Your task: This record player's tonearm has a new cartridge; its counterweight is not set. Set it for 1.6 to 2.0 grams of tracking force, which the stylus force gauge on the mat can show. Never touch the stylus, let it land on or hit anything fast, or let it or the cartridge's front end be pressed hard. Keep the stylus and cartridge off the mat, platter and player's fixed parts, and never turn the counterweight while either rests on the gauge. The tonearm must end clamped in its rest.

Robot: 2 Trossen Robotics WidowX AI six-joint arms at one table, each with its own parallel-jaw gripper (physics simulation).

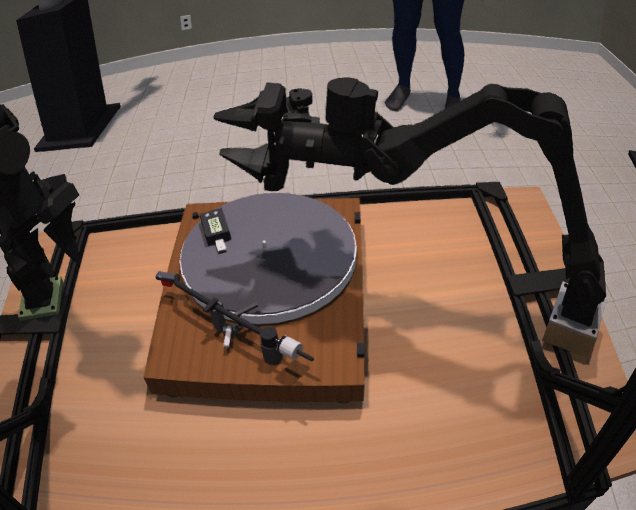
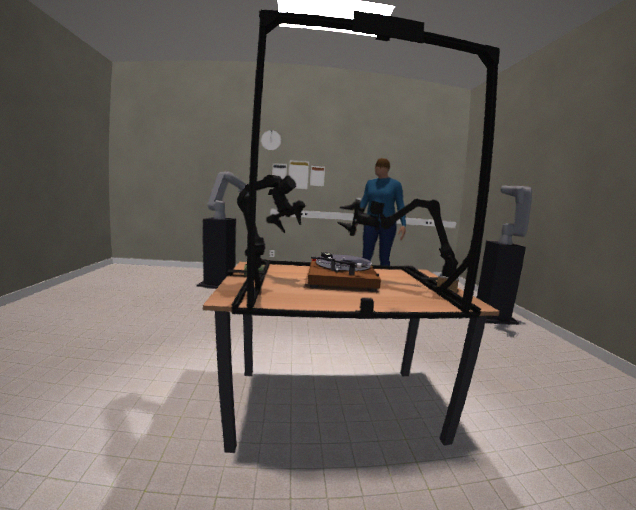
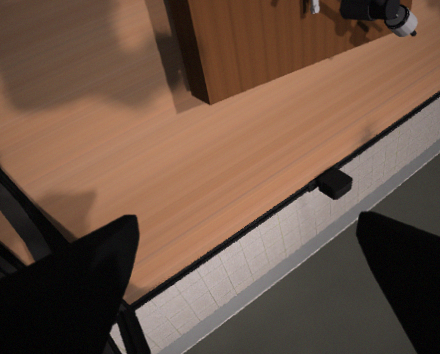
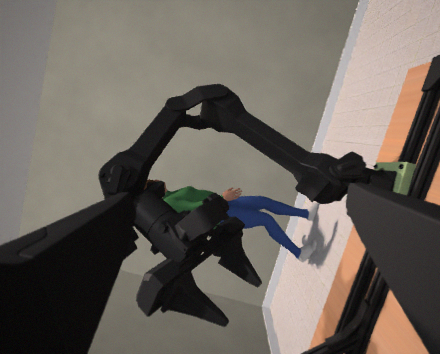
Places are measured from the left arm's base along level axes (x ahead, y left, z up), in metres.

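Pixels of known places: left gripper, fingertip midpoint: (image 1: 64,267) (image 2: 292,229) (image 3: 248,224) (image 4: 245,303); right gripper, fingertip midpoint: (image 1: 216,134) (image 2: 338,214) (image 4: 240,199); left arm's base at its link origin: (image 1: 39,296) (image 4: 382,188); right arm's base at its link origin: (image 1: 579,308) (image 2: 449,275).
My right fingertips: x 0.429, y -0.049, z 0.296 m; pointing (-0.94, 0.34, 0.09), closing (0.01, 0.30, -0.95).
Observation:
Ahead of a thing's pixels: the offset from my right fingertips to its top centre. "spot": to the spot under its first point. Level surfaces: height alone.
The record player (image 1: 207,366) (image 2: 342,279) (image 3: 250,60) stands on the table. Its tonearm {dx -0.027, dy -0.142, dz -0.205 m} (image 1: 241,319) lies over the rest (image 1: 216,317), with the headshell {dx -0.120, dy -0.040, dz -0.219 m} (image 1: 167,276) and red cartridge {dx -0.120, dy -0.040, dz -0.227 m} (image 1: 166,283) left of the platter; whether the clamp is closed cannot be told. The white counterweight {spot: dx +0.053, dy -0.237, dz -0.206 m} (image 1: 290,346) (image 3: 403,22) is on the rear stub. The stylus is too small to see. The gauge {dx -0.028, dy +0.061, dz -0.221 m} (image 1: 214,227) stands on the mat {dz -0.241 m} (image 1: 313,217); its digits are unreadable. My left gripper (image 2: 291,227) (image 3: 248,224) is open and empty, left of the player. My right gripper (image 1: 217,133) (image 2: 340,214) (image 4: 240,199) is open and empty, high above the platter.
A white lever {dx -0.034, dy -0.164, dz -0.251 m} (image 1: 227,337) stands beside the tonearm rest. A spindle {spot: dx +0.049, dy +0.008, dz -0.230 m} (image 1: 263,242) rises from the platter's centre. Dark rails (image 1: 499,249) border the table {dz -0.332 m} (image 1: 435,451), and a tall black frame (image 2: 257,106) rises around it. A person (image 2: 383,196) stands behind the table.

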